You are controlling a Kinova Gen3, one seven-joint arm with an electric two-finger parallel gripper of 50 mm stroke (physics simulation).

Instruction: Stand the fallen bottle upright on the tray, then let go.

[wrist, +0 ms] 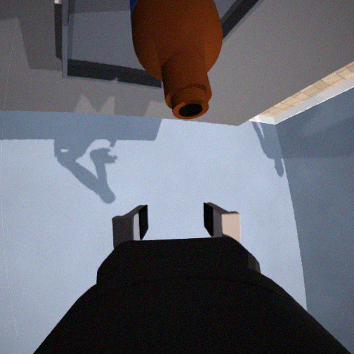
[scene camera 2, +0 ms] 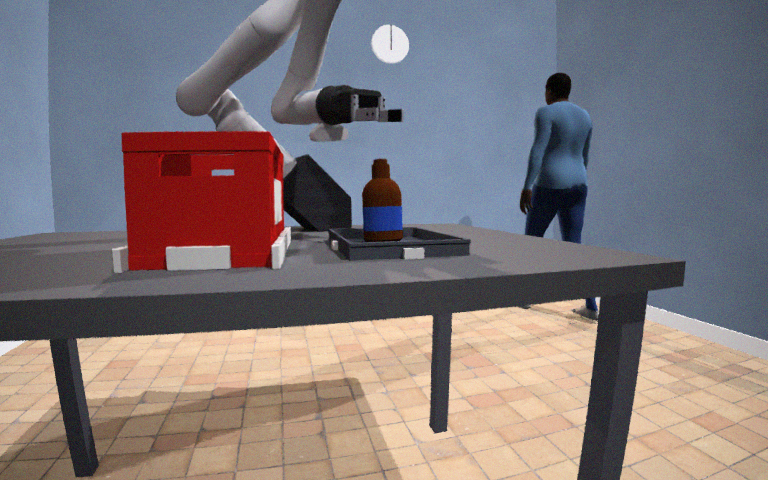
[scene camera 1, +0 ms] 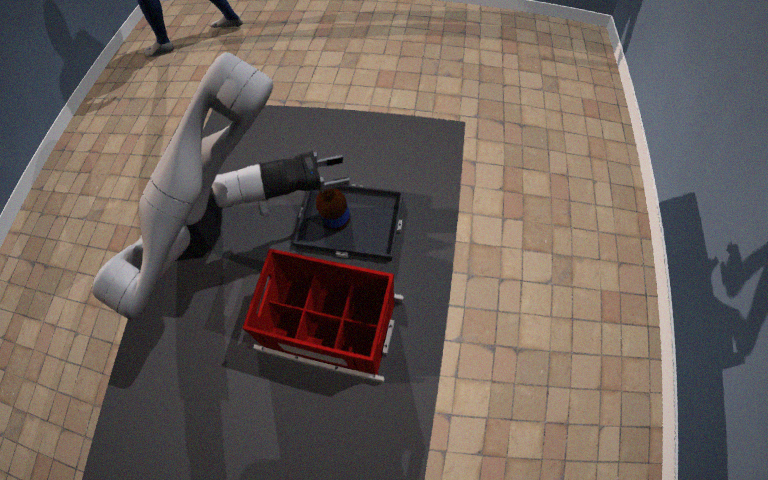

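Pixels of known places: gripper, fingertip midpoint: (scene camera 2: 390, 114) (scene camera 1: 345, 169); arm's base, origin of the base link: (scene camera 2: 284, 173).
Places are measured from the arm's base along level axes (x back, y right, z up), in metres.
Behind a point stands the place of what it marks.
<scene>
A brown bottle (scene camera 1: 332, 207) {x -0.385, y -0.088, z -0.041 m} (scene camera 2: 382, 195) {x -0.411, y -0.102, z -0.062 m} (wrist: 177, 35) with a blue label stands upright in the dark tray (scene camera 1: 346, 248) {x -0.412, y -0.023, z -0.130 m} (scene camera 2: 436, 248) {x -0.546, y -0.131, z -0.142 m} (wrist: 112, 72), its neck up. In scene camera 1 it is in the left part of the tray. My gripper (scene camera 1: 339, 170) {x -0.428, y -0.110, z 0.079 m} (scene camera 2: 394, 115) {x -0.428, y -0.110, z 0.079 m} (wrist: 175, 215) is open and empty. It is held level, above the height of the bottle's mouth, with a gap between them. In the wrist view the mouth lies beyond the fingertips, and the bottle's base is out of the picture.
A red crate (scene camera 1: 320, 311) {x -0.352, y 0.134, z -0.147 m} (scene camera 2: 198, 209) {x -0.506, y 0.199, z -0.079 m} with several compartments stands beside the tray on the dark table (scene camera 1: 226, 430) {x -0.134, y 0.434, z -0.155 m} (scene camera 2: 509, 271) {x -0.682, y -0.152, z -0.155 m}. White blocks sit along the crate's foot and the tray's sides. A person (scene camera 2: 560, 147) (scene camera 1: 155, 25) stands on the floor beyond the table.
</scene>
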